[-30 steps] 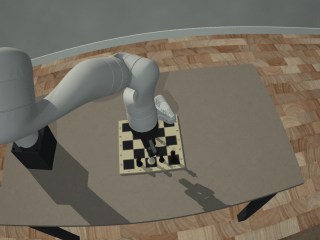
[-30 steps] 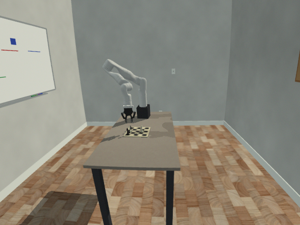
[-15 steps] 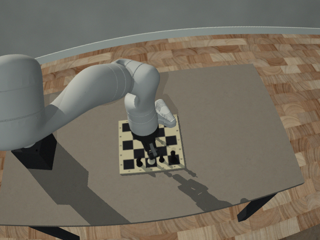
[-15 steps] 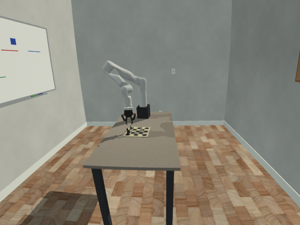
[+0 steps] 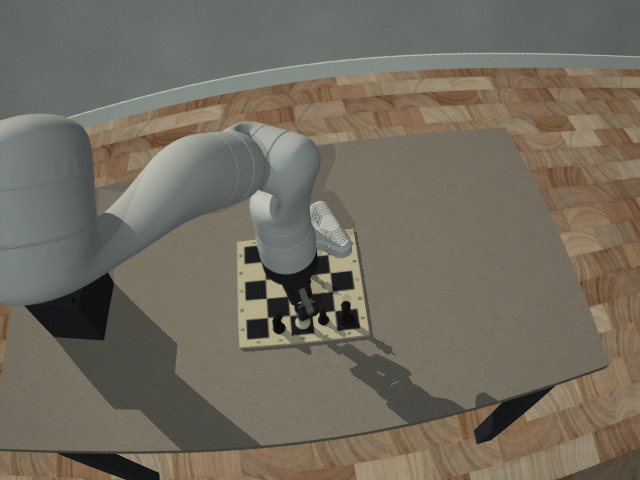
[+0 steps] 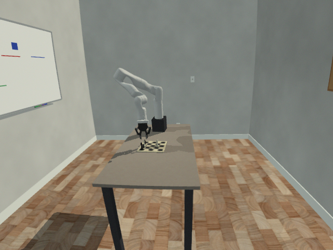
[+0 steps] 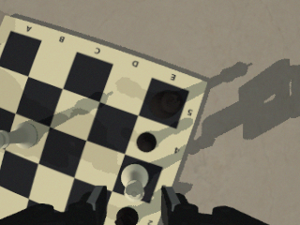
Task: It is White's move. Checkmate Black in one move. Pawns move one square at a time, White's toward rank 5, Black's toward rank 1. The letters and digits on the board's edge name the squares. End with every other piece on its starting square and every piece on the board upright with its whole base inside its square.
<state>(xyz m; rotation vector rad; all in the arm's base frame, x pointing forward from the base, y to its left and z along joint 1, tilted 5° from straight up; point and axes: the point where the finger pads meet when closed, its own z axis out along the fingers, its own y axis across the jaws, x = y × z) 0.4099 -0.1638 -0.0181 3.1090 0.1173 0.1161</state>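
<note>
The white pawn lies 5 cm below my hand. The rest, counted from my hand: black pawn (7 cm below, 3 cm ahead, 1 cm to the right); tall black piece (7 cm ahead, 5 cm below, 2 cm to the right); chessboard (8 cm below, 7 cm to the left, 2 cm ahead).
</note>
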